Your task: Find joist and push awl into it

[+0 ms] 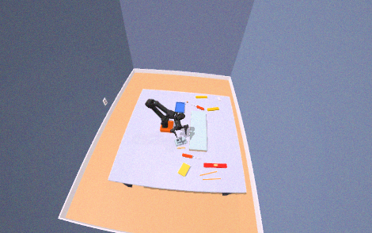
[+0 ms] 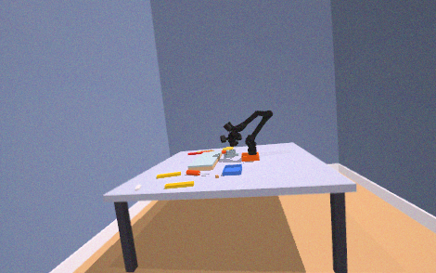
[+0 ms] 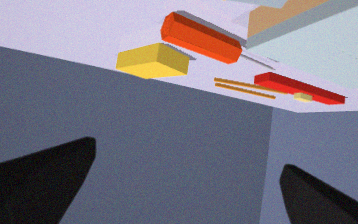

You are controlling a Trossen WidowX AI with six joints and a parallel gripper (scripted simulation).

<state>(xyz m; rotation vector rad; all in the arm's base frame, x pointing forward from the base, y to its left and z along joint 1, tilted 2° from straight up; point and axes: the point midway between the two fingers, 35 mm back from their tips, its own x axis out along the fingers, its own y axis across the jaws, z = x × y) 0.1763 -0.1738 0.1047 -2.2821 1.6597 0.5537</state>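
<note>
My gripper tip is 100 mm above the stud finder, 20 mm past it and 10 mm to the right of it. From my gripper tip the other things lie so: awl 130 mm below, 60 mm to the right, 40 mm behind; red level 330 mm ahead, 260 mm to the right, 120 mm below; yellow block 290 mm to the right, 120 mm below, 20 mm ahead.
</note>
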